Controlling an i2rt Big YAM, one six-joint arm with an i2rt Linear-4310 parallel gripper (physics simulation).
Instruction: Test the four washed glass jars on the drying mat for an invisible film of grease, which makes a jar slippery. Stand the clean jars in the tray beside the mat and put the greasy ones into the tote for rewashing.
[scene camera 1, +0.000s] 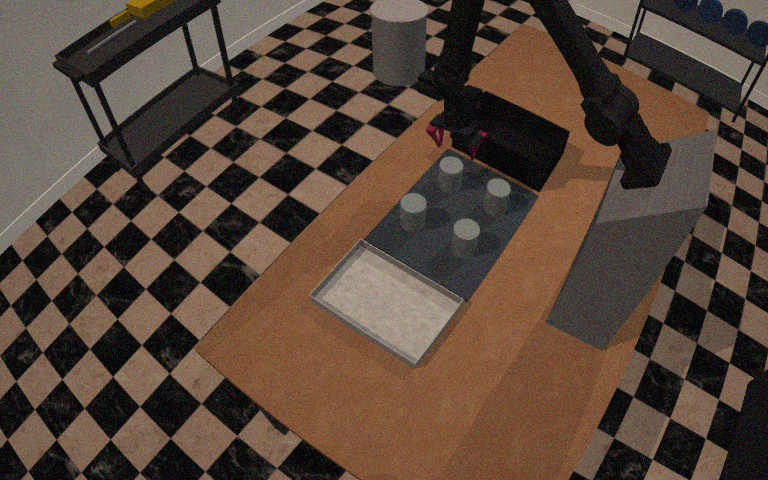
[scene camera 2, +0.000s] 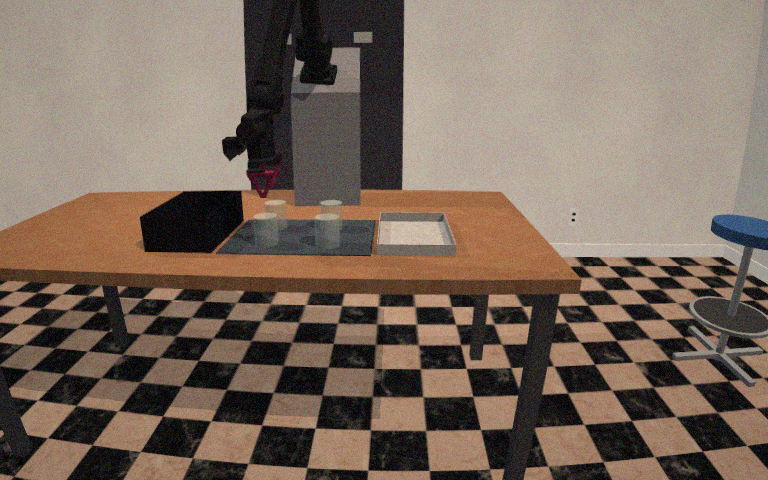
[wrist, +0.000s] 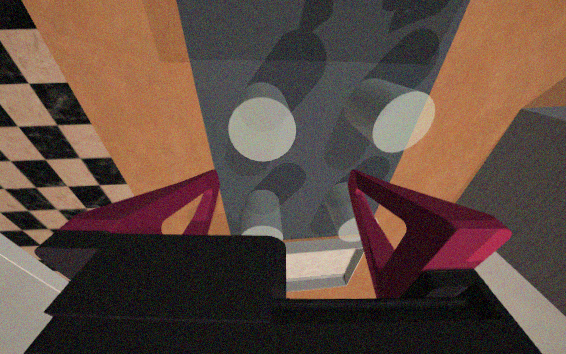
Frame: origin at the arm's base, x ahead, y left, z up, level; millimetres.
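Seen in the pictures: gripper, fingertip midpoint: (scene camera 1: 456, 152) (scene camera 2: 267, 191) (wrist: 283, 177); arm's base, origin of the base link: (scene camera 1: 647, 168) (scene camera 2: 318, 75).
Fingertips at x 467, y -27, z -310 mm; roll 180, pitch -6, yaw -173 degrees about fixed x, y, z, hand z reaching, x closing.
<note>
Pixels of each thing's middle, then the offset from my fingertips to it. Level surfaces: height alone.
- dark drying mat, its level: dz -141 mm
- pedestal-side jar, body centre: (wrist: 382, 113) (scene camera 1: 496, 197) (scene camera 2: 275, 215) dz -102, dx -127, dy -28 mm
- shallow tray, body centre: (scene camera 1: 386, 301) (scene camera 2: 414, 232) (wrist: 298, 268) dz -129, dx -102, dy +387 mm
- black tote, body centre: (scene camera 1: 511, 138) (scene camera 2: 195, 219) dz -94, dx -37, dy -250 mm
- wooden table, its level: dz -144 mm
Four pale, translucent jars stand upright on the dark drying mat (scene camera 1: 419, 257) (scene camera 2: 294, 246) (wrist: 312, 125). Two are on the tote side: one jar (scene camera 1: 450, 174) (scene camera 2: 265, 230) (wrist: 262, 129) and a pedestal-side jar (scene camera 1: 498, 196) (scene camera 2: 275, 215) (wrist: 404, 121). Two are on the tray side: one jar (scene camera 1: 412, 212) (scene camera 2: 326, 231) (wrist: 262, 215) and another jar (scene camera 1: 466, 238) (scene camera 2: 331, 209) (wrist: 344, 207). The shallow tray (scene camera 1: 390, 305) (scene camera 2: 416, 249) (wrist: 320, 265) adjoins the mat. The black tote (scene camera 1: 509, 141) (scene camera 2: 192, 221) is at its other end. My gripper (scene camera 1: 456, 151) (scene camera 2: 263, 195) (wrist: 283, 177) is open and empty, above jar height near the mat's tote end. No grease shows.
The wooden table (scene camera 1: 339, 407) (scene camera 2: 481, 263) carries everything. A grey pedestal (scene camera 1: 617, 266) (scene camera 2: 326, 147) (wrist: 525, 165) rises along one long side, with the arm's base on it. A cart (scene camera 1: 169, 107), a grey cylinder (scene camera 1: 398, 48) and a blue stool (scene camera 2: 741, 229) stand away from the table.
</note>
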